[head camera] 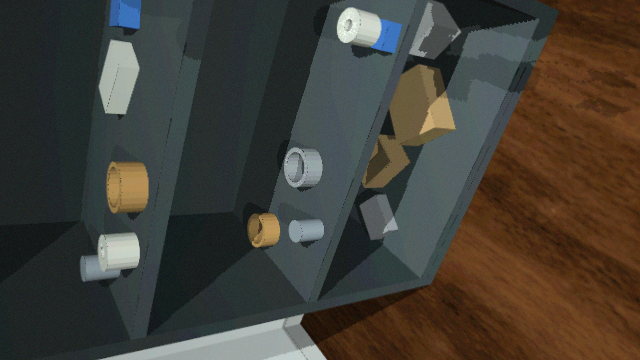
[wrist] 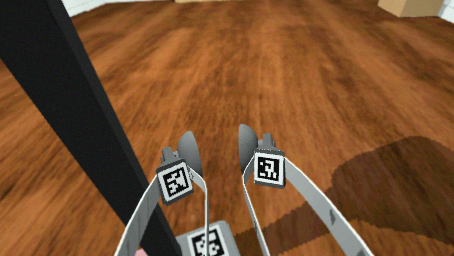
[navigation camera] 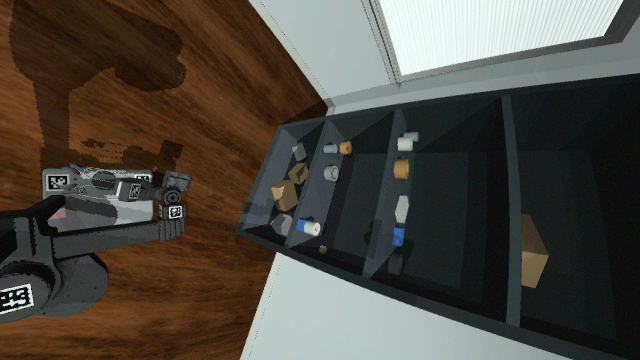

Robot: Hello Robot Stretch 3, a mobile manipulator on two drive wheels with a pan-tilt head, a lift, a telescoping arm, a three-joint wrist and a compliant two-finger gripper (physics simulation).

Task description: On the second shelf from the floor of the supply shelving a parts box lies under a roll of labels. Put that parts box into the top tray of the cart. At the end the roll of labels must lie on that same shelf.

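Pixels of known places: gripper, fingertip midpoint: [navigation camera: 60, 176]; robot's base, origin of the base link: [navigation camera: 104, 179].
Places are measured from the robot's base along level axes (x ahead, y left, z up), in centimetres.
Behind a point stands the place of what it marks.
Observation:
In the head view the shelving [head camera: 320, 295] {x 40.1, y -104.8, z 47.7 cm} appears turned on its side, with the floor at the right. It also shows in the navigation view [navigation camera: 513, 210] {x -4.4, y -82.2, z 142.7 cm}. On its second shelf from the floor, a blue parts box [head camera: 391, 36] {x -23.3, y -74.8, z 55.5 cm} [navigation camera: 302, 225] {x -23.3, y -75.2, z 57.1 cm} lies under a white roll of labels [head camera: 358, 26] {x -24.2, y -76.4, z 63.4 cm} [navigation camera: 312, 228] {x -24.0, y -76.5, z 63.1 cm}. The roll covers part of the box. My gripper [wrist: 217, 144] {x 3.0, y 9.0, z 43.0 cm} is open, with wood floor showing between its fingertips. In the navigation view the folded wrist is over the robot's base, apart from the shelving. The cart does not show in these views.
The same shelf holds a grey ring [head camera: 303, 167] {x 5.0, y -99.7, z 58.3 cm}, a grey cylinder [head camera: 307, 230] {x 20.2, y -97.3, z 58.6 cm} and an orange ring [head camera: 274, 230] {x 23.5, y -116.9, z 55.2 cm}. Brown boxes [head camera: 422, 105] {x -13.3, y -97.4, z 17.6 cm} and grey blocks are on the bottom shelf. A black mast [wrist: 75, 100] stands left in the wrist view; a cardboard box [wrist: 410, 7] is far right.

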